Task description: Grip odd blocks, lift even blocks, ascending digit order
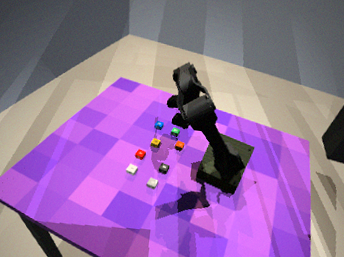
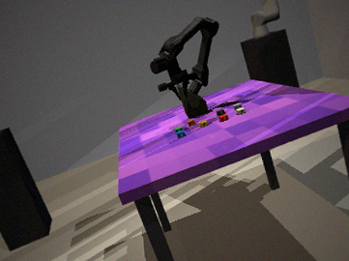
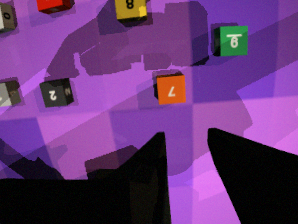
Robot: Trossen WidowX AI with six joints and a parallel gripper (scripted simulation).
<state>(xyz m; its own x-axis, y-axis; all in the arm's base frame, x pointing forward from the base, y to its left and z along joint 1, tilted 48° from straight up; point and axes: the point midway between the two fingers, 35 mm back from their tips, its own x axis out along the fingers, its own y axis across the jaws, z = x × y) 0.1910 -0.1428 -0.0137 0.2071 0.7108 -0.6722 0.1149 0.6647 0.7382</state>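
The yellow block is 110 mm below my gripper tip, 110 mm ahead of it and 20 mm to the left of it. From my gripper tip the other things lie so: black block: 140 mm to the left, 110 mm below, 30 mm ahead; then green block: 110 mm below, 80 mm to the right, 50 mm ahead; then orange block: 110 mm below, 10 mm ahead.
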